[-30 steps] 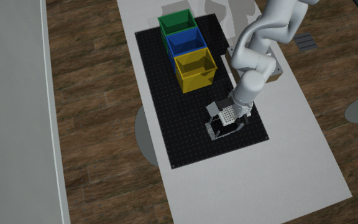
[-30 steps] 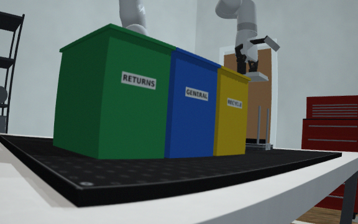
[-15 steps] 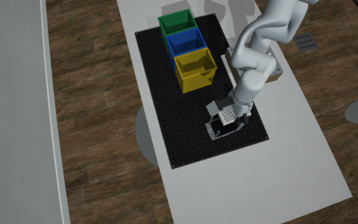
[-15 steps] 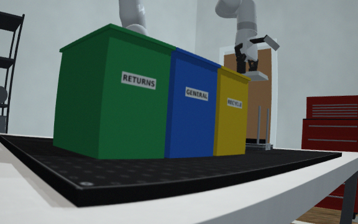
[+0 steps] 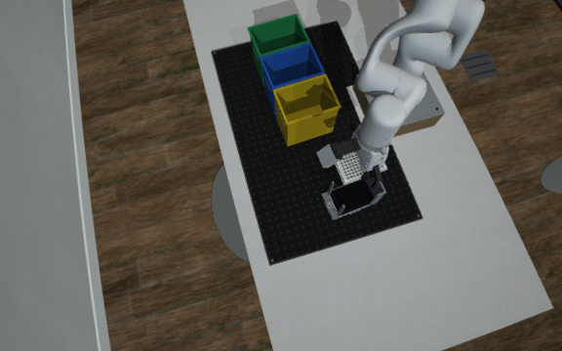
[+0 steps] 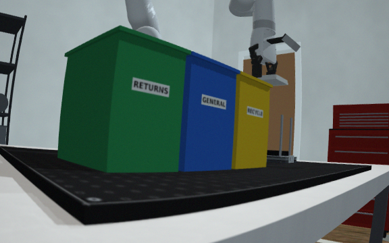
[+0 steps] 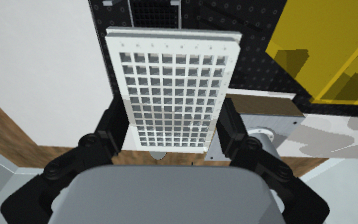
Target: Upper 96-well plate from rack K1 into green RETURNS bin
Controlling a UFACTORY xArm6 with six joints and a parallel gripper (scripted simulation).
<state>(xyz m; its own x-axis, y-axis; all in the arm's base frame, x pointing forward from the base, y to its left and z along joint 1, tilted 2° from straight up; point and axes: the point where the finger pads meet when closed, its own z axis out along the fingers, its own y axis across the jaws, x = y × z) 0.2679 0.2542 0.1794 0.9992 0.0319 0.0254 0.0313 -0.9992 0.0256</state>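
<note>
Now: the green returns bin 60 mm ahead of my hand, 530 mm to the right of it and 170 mm below it. From my hand the other things lie so: white 96-well plate: 10 mm below; yellow recycle bin: 60 mm ahead, 270 mm to the right, 170 mm below; dark plate: 40 mm to the left, 230 mm below.
</note>
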